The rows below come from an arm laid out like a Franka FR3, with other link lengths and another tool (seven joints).
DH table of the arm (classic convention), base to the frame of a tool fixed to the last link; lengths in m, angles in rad. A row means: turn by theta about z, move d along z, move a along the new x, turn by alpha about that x. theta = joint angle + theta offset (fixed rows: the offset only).
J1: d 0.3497; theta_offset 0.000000; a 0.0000; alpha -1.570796
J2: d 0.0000; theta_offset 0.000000; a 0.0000; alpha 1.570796
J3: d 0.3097; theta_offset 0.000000; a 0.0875; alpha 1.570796
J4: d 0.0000; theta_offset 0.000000; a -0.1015; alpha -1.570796
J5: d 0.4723; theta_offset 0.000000; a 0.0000; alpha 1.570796
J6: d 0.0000; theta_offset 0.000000; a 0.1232; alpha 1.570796
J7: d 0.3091; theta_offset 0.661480; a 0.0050; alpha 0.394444
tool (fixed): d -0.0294; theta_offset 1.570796; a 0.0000; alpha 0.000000
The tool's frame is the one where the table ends.
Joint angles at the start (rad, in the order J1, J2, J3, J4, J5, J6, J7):
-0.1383, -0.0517, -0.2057, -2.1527, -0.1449, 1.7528, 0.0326
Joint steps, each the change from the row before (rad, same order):
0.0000, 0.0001, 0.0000, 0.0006, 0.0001, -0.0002, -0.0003
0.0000, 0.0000, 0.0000, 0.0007, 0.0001, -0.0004, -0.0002
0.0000, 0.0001, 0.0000, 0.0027, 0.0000, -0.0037, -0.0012
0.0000, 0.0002, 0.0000, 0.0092, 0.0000, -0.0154, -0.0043
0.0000, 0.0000, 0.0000, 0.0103, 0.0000, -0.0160, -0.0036
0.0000, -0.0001, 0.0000, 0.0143, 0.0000, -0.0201, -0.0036
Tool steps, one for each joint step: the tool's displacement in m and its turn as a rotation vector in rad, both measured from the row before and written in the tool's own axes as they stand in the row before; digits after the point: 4 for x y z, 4 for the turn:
-0.0002, -0.0001, -0.0002, 0.0001, -0.0002, -0.0003
-0.0002, -0.0001, -0.0003, 0.0001, -0.0002, -0.0001
-0.0001, 0.0001, -0.0012, -0.0011, 0.0008, -0.0004
0.0004, 0.0009, -0.0040, -0.0056, 0.0043, -0.0009
0.0002, 0.0009, -0.0046, -0.0048, 0.0039, -0.0003
-0.0002, 0.0009, -0.0066, -0.0046, 0.0039, 0.0002

